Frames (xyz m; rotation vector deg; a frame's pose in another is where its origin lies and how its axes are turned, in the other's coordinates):
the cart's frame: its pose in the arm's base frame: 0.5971 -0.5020 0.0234 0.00 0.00 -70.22
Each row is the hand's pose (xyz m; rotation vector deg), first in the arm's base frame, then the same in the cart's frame.
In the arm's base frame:
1: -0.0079 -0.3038 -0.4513 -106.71 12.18 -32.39
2: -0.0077 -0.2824 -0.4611 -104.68 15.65 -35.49
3: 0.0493 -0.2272 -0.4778 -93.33 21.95 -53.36
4: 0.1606 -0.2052 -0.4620 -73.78 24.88 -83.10
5: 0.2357 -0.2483 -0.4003 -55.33 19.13 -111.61
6: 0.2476 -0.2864 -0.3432 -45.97 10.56 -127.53
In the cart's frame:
1: -0.3912 -0.5022 -0.4747 -92.88 -50.64 16.62
2: -0.4113 -0.4948 -0.4845 -92.73 -46.45 14.28
3: -0.4440 -0.4225 -0.5012 -84.65 -33.99 0.73
4: -0.4270 -0.3103 -0.4854 -67.58 -19.99 -22.94
5: -0.3610 -0.2542 -0.4237 -48.45 -13.93 -46.84
6: -0.3212 -0.2559 -0.3666 -36.51 -14.88 -60.78

